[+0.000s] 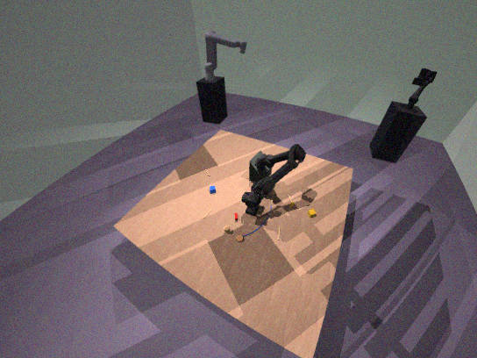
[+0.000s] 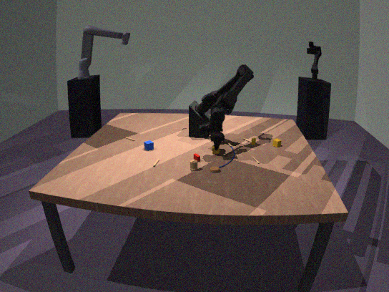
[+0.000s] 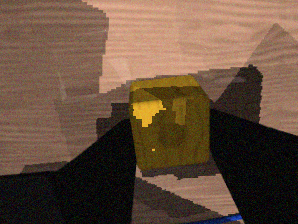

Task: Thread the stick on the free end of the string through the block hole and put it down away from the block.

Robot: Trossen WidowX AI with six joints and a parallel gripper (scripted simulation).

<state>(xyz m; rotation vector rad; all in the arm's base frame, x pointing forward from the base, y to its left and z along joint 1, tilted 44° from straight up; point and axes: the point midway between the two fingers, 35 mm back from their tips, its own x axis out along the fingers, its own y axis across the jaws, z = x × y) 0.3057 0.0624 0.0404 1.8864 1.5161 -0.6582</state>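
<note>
Now: the red piece 90 mm ahead of my gripper tip, 90 mm to the right of it and 10 mm below it. From my gripper tip the other things lie so: blue cube (50 mm behind, 330 mm to the right); wooden cylinder (190 mm ahead, 110 mm to the right); round wooden button (210 mm ahead, 20 mm to the right, 10 mm below).
</note>
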